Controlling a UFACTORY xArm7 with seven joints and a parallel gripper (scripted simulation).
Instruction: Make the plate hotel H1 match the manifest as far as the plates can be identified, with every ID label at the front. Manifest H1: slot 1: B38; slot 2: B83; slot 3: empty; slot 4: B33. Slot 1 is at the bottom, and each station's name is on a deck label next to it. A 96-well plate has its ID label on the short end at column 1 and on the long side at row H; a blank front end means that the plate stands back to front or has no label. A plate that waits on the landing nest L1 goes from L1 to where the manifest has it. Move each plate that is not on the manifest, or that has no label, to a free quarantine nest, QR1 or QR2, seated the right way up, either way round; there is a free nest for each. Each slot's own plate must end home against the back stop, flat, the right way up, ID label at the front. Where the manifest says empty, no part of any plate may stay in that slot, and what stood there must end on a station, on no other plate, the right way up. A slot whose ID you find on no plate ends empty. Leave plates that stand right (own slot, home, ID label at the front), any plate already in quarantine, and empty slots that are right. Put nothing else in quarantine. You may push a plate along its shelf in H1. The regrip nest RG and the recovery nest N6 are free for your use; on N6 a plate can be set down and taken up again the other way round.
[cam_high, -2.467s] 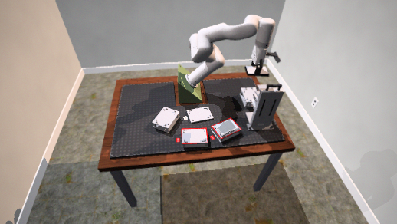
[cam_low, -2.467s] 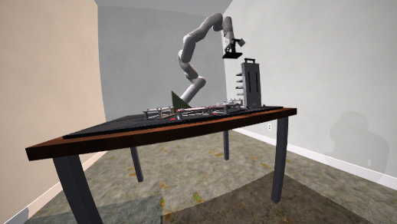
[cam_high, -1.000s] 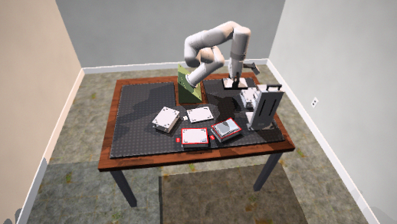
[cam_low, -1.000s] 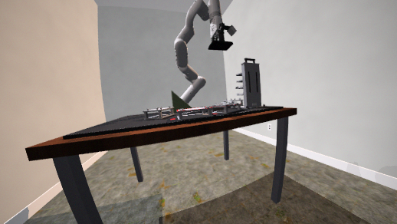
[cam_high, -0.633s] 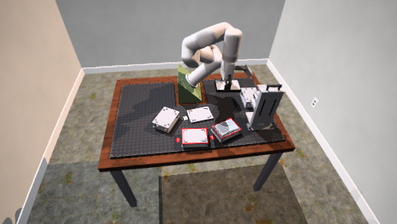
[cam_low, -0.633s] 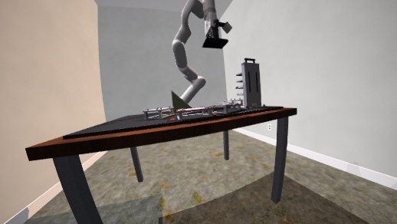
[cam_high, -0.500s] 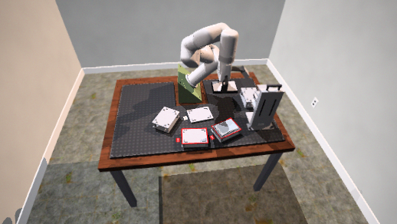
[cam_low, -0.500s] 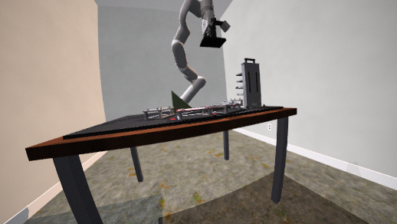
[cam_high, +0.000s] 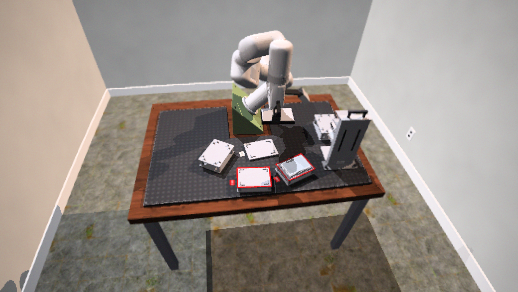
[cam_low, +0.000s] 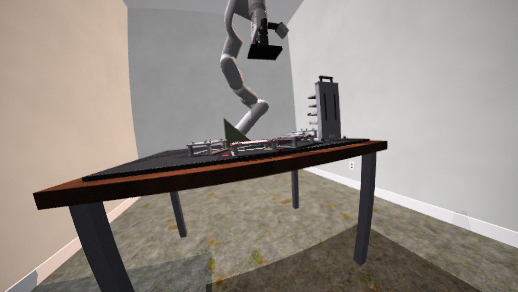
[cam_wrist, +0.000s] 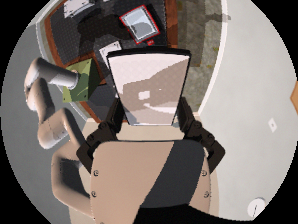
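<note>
My gripper is now 410 mm above the QR1 deck label and 40 mm to the right of it. The rest, counted from my hand: H1 deck label: 480 mm to the left, 410 mm below, 230 mm behind; then plate: 10 mm to the left, 10 mm below.
</note>
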